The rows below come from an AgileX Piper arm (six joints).
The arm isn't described. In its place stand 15 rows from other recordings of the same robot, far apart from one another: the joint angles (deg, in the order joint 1, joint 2, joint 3, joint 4, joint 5, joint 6), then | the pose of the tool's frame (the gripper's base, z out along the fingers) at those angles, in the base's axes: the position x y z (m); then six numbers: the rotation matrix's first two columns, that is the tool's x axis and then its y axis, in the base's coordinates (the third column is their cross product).
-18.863 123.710 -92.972 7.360 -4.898 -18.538 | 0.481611, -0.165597, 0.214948, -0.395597, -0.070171, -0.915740, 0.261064, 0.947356, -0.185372
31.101 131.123 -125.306 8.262 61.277 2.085 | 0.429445, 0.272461, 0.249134, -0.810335, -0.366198, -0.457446, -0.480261, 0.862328, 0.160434
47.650 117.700 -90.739 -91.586 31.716 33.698 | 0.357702, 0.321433, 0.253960, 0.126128, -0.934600, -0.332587, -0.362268, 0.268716, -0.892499
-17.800 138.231 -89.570 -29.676 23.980 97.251 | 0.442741, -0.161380, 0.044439, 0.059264, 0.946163, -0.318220, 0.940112, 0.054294, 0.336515
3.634 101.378 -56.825 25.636 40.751 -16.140 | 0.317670, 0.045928, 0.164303, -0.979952, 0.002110, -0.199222, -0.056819, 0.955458, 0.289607
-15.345 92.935 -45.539 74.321 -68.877 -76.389 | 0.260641, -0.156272, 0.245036, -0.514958, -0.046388, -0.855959, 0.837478, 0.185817, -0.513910
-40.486 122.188 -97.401 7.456 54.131 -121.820 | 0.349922, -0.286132, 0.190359, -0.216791, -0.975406, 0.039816, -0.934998, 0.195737, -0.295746
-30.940 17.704 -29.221 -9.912 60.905 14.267 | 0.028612, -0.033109, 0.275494, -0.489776, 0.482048, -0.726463, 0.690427, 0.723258, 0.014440
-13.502 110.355 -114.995 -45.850 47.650 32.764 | 0.422646, -0.151111, 0.402062, -0.475225, 0.083761, -0.875869, 0.638120, 0.718172, -0.277548
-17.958 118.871 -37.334 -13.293 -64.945 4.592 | 0.326341, -0.085845, 0.094105, -0.203066, 0.045690, -0.978098, 0.103928, 0.994274, 0.024868
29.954 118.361 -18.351 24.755 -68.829 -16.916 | 0.227425, 0.090049, 0.061977, -0.383848, -0.359180, -0.850677, -0.212903, 0.930851, -0.296964
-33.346 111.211 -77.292 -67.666 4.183 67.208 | 0.369615, -0.250567, 0.224171, -0.428365, 0.273449, -0.861237, 0.593990, 0.803461, -0.040336
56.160 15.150 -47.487 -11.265 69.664 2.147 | 0.013536, -0.009743, 0.356267, -0.271568, -0.460896, -0.844882, -0.738966, 0.662278, -0.123759
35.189 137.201 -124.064 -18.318 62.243 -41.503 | 0.436217, 0.276623, 0.191114, -0.124694, -0.991807, -0.027763, -0.889379, 0.124133, -0.439995
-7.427 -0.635 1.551 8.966 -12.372 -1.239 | 0.052191, -0.009868, 0.223790, 0.297085, 0.093215, -0.950290, 0.123140, 0.983173, 0.134937
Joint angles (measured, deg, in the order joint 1, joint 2, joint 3, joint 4, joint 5, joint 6), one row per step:
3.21 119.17 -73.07 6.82 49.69 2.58
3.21 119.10 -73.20 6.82 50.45 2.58
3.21 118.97 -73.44 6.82 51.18 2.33
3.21 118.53 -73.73 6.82 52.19 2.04
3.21 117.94 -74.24 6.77 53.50 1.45
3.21 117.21 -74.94 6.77 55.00 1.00
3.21 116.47 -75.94 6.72 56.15 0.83
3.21 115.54 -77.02 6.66 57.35 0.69
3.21 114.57 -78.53 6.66 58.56 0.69
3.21 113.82 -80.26 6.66 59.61 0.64
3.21 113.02 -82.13 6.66 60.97 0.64
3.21 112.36 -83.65 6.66 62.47 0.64
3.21 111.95 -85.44 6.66 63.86 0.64
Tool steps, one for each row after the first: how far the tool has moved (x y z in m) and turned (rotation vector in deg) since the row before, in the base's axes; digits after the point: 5 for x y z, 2 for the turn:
-0.00065 0.00006 0.00094 0.03 0.56 0.07
-0.00014 0.00008 0.00173 0.04 0.33 0.31
-0.00036 0.00010 0.00395 0.07 0.25 0.38
0.00000 0.00009 0.00574 0.07 0.15 0.74
0.00033 0.00018 0.00739 0.12 0.02 0.59
0.00187 0.00016 0.00859 0.08 -0.61 0.31
0.00177 0.00014 0.01024 0.08 -0.83 0.29
0.00293 0.00028 0.01231 0.15 -1.27 0.12
0.00365 0.00030 0.01193 0.14 -1.44 0.16
0.00308 0.00030 0.01303 0.15 -1.31 0.14
0.00147 0.00021 0.01076 0.11 -0.68 0.16
0.00241 0.00025 0.01034 0.11 -0.81 0.15

